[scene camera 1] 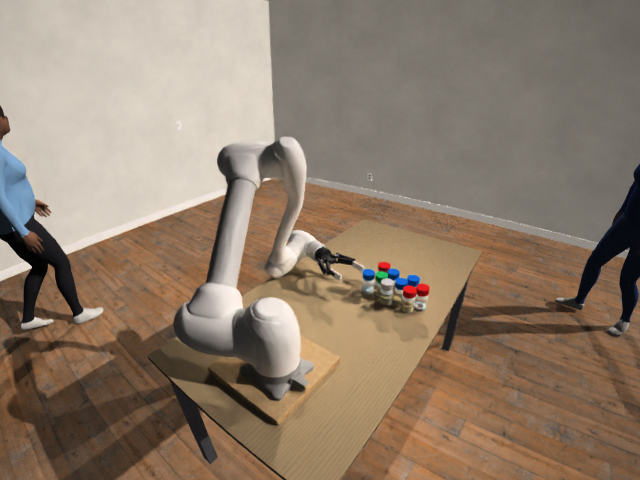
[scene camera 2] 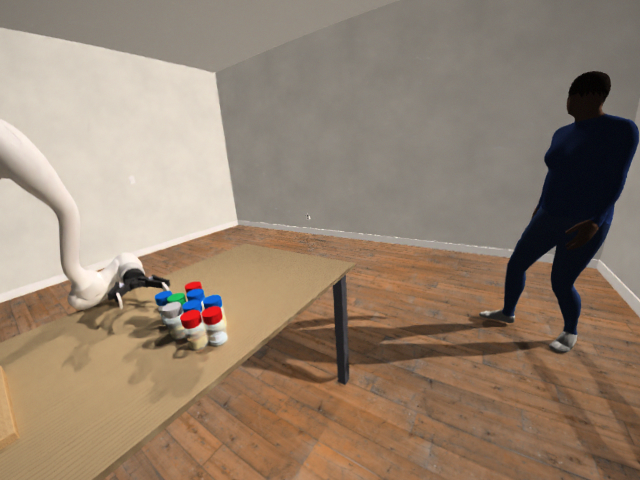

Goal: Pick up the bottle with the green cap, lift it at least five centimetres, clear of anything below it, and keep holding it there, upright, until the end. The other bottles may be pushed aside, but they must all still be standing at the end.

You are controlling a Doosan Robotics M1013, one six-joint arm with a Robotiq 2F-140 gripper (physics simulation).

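Pixels of known places: gripper, fingertip midpoint: (scene camera 1: 352, 273) (scene camera 2: 145, 298); arm's base, link origin: (scene camera 1: 277, 370).
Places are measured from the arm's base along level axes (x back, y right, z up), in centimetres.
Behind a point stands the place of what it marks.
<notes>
The green-capped bottle (scene camera 1: 381, 276) @(x -59.8, y 5.3, z 8.0 cm) (scene camera 2: 176, 298) @(x -60.9, y 5.9, z 8.0 cm) stands upright in a tight group of bottles; its body is mostly hidden. A blue-capped bottle (scene camera 1: 367, 282) @(x -57.4, y -0.1, z 4.1 cm) (scene camera 2: 163, 298) @(x -58.6, y 1.4, z 7.8 cm) stands beside it on the gripper's side, and a white-capped bottle (scene camera 1: 386, 292) @(x -55.4, y 10.4, z 4.2 cm) (scene camera 2: 172, 311) @(x -56.4, y 11.8, z 7.5 cm) stands in front of it. A red-capped bottle (scene camera 1: 383, 266) @(x -67.7, y 2.0, z 8.0 cm) (scene camera 2: 193, 285) @(x -69.1, y 2.3, z 8.0 cm) and another blue-capped bottle (scene camera 1: 393, 274) @(x -64.3, y 8.8, z 7.9 cm) (scene camera 2: 195, 294) @(x -65.7, y 9.4, z 8.0 cm) stand behind it. My gripper (scene camera 1: 349, 271) @(x -56.0, y -7.1, z 6.7 cm) (scene camera 2: 142, 293) @(x -56.0, y -7.1, z 6.7 cm) is open and empty, pointing at the group from the left, low over the table, short of the bottles.
Further bottles stand at the right of the group: two blue-capped (scene camera 1: 413, 280) @(x -65.0, y 18.0, z 8.0 cm) (scene camera 1: 401, 283) @(x -59.9, y 14.7, z 7.9 cm) and two red-capped (scene camera 1: 408, 292) @(x -55.7, y 19.9, z 7.9 cm) (scene camera 1: 422, 290) @(x -60.2, y 24.1, z 8.0 cm). All are upright on the table (scene camera 1: 361, 361) @(x -22.1, y 19.0, z -2.6 cm) (scene camera 2: 279, 268) @(x -111.6, y 3.7, z -2.5 cm). One person (scene camera 1: 15, 175) is at the left, another (scene camera 2: 584, 170) beyond the table at the right.
</notes>
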